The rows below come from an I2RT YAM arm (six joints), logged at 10 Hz.
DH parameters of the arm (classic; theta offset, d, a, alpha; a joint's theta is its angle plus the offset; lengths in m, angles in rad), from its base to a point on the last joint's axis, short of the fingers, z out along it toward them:
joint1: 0 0.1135 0.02 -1.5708
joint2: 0 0 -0.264 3.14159
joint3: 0.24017 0 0.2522 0
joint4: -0.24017 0 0.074 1.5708
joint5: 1.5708 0 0 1.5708
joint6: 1.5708 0.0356 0 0
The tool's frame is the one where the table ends.
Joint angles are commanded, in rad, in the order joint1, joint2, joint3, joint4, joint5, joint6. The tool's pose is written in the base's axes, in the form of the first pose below.
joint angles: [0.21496, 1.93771, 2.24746, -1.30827, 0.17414, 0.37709]
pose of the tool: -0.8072 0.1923 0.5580; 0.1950 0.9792 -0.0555; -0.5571 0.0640 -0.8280; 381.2 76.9 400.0
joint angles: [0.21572, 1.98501, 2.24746, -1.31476, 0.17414, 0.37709]
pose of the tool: -0.8356 0.1944 0.5138; 0.1882 0.9800 -0.0648; -0.5162 0.0426 -0.8554; 393.3 79.9 381.9
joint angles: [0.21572, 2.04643, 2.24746, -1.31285, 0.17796, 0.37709]
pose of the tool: -0.8636 0.1978 0.4638; 0.1818 0.9801 -0.0796; -0.4703 0.0156 -0.8823; 408.9 83.2 358.1
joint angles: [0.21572, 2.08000, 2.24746, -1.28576, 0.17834, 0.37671]
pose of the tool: -0.8665 0.1977 0.4583; 0.1807 0.9802 -0.0812; -0.4652 0.0125 -0.8851; 419.3 85.4 345.9
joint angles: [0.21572, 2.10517, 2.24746, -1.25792, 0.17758, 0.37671]
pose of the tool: -0.8654 0.1974 0.4605; 0.1810 0.9802 -0.0799; -0.4672 0.0142 -0.8841; 427.6 87.3 336.9
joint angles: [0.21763, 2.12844, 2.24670, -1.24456, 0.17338, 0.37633]
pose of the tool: -0.8714 0.1935 0.4508; 0.1781 0.9810 -0.0770; -0.4572 0.0132 -0.8893; 433.7 89.6 327.5
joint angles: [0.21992, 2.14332, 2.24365, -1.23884, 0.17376, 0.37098]
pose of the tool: -0.8781 0.1869 0.4404; 0.1696 0.9824 -0.0787; -0.4474 0.0056 -0.8943; 437.0 91.4 320.6
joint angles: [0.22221, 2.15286, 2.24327, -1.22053, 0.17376, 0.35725]
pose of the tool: -0.8773 0.1725 0.4479; 0.1549 0.9850 -0.0760; -0.4543 0.0027 -0.8908; 440.5 93.2 317.2
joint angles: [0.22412, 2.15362, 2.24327, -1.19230, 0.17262, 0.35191]
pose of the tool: -0.8662 0.1653 0.4716; 0.1508 0.9862 -0.0687; -0.4764 0.0116 -0.8791; 443.2 94.7 318.3
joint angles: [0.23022, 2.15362, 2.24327, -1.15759, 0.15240, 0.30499]
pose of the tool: -0.8601 0.1090 0.4984; 0.1033 0.9939 -0.0391; -0.4996 0.0178 -0.8661; 445.7 98.9 319.9
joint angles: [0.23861, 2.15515, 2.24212, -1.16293, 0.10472, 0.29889]
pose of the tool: -0.8722 0.0733 0.4836; 0.0892 0.9960 0.0101; -0.4809 0.0519 -0.8752; 444.4 104.3 318.5
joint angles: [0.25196, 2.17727, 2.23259, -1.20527, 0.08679, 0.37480]
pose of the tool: -0.9009 0.1244 0.4158; 0.1447 0.9893 0.0175; -0.4091 0.0759 -0.9093; 442.8 110.8 303.9
